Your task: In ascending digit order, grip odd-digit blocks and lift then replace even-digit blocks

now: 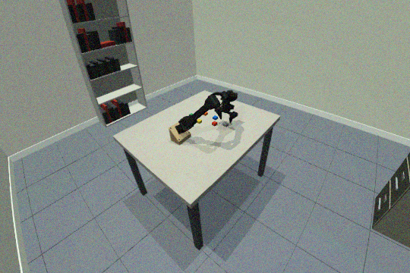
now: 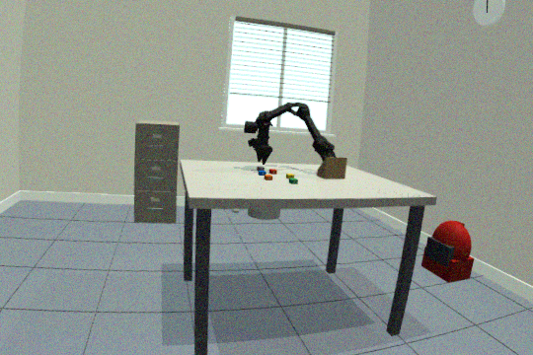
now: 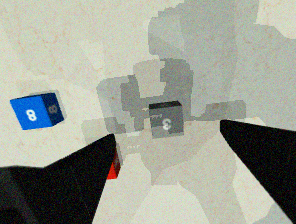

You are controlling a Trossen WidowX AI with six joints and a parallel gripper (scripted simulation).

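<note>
Right now the grey block is 30 mm below my gripper tip. The rest, counted from my gripper tip: yellow block (110 mm behind, 190 mm to the left, 30 mm below); then red block (50 mm behind, 70 mm to the left, 30 mm below); then blue block (20 mm ahead, 130 mm to the left, 30 mm below).
</note>
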